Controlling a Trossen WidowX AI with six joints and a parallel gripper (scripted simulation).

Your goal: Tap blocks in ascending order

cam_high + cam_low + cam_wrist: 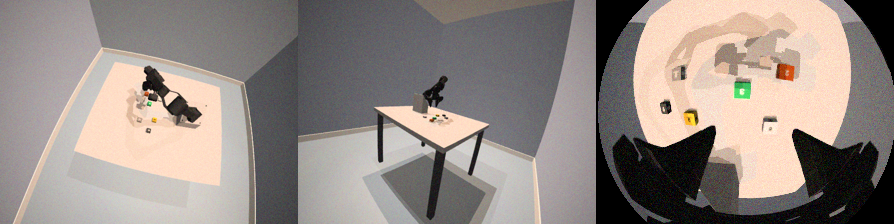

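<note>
Right now the black block is 10 mm ahead of my gripper tip, 240 mm to the left of it and 120 mm below it. Also, from my gripper tip: orange-red block 60 mm ahead, 80 mm to the right, 120 mm below; green block 20 mm ahead, 20 mm to the left, 120 mm below; white block 70 mm behind, 40 mm to the right, 120 mm below.
</note>
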